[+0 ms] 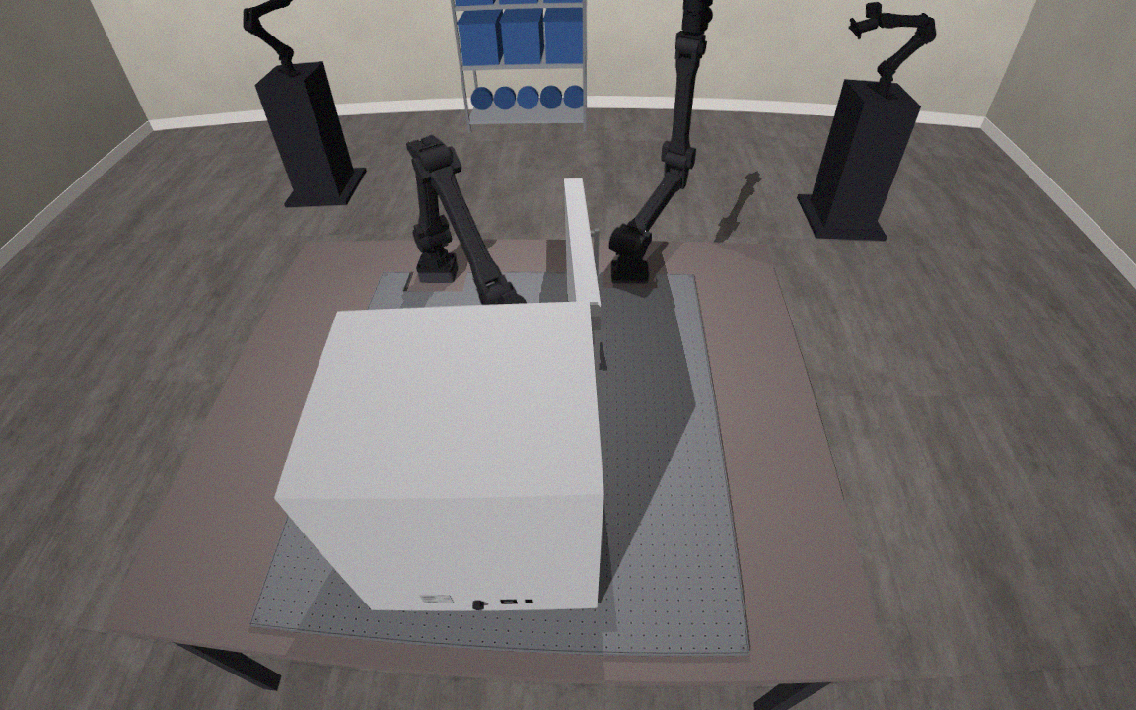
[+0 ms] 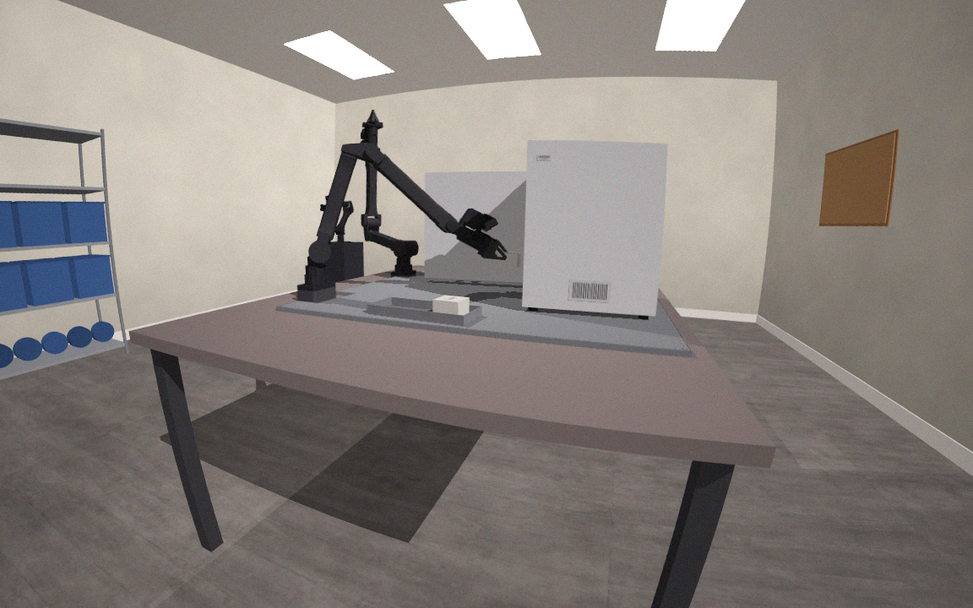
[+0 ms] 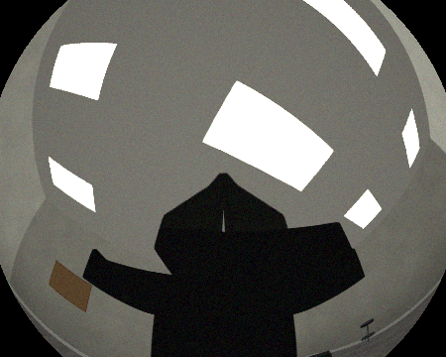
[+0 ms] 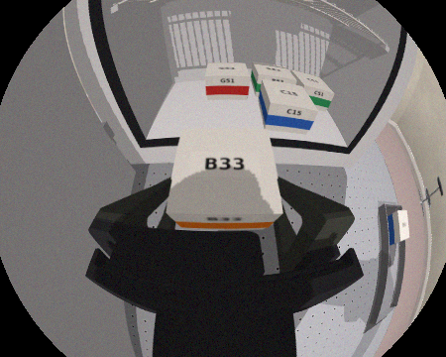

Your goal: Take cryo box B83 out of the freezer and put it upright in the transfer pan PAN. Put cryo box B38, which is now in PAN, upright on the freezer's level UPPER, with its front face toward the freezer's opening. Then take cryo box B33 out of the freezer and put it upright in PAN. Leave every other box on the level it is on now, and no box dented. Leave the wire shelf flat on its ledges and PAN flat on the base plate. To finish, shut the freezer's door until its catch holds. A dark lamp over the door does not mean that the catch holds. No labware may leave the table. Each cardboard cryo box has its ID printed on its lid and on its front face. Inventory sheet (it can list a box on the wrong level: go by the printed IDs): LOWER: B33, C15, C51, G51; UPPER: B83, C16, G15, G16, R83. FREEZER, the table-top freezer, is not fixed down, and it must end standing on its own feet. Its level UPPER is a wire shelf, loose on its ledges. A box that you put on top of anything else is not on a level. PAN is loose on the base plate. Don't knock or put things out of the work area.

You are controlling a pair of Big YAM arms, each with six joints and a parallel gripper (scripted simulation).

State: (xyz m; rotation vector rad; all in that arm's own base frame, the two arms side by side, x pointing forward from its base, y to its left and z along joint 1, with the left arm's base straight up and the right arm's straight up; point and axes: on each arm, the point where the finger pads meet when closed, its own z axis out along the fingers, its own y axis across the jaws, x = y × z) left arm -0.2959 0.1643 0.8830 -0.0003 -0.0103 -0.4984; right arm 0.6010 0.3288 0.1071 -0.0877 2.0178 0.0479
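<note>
Right now the orange-banded cryo box is 10 mm ahead of my right hand and 10 mm below it. The rest, counted from my right hand: freezer door: 150 mm behind, 190 mm to the left, 140 mm above; then green-banded cryo box: 260 mm ahead, 80 mm to the right, 30 mm below; then wire shelf: 290 mm ahead, 30 mm to the right, 160 mm above.
</note>
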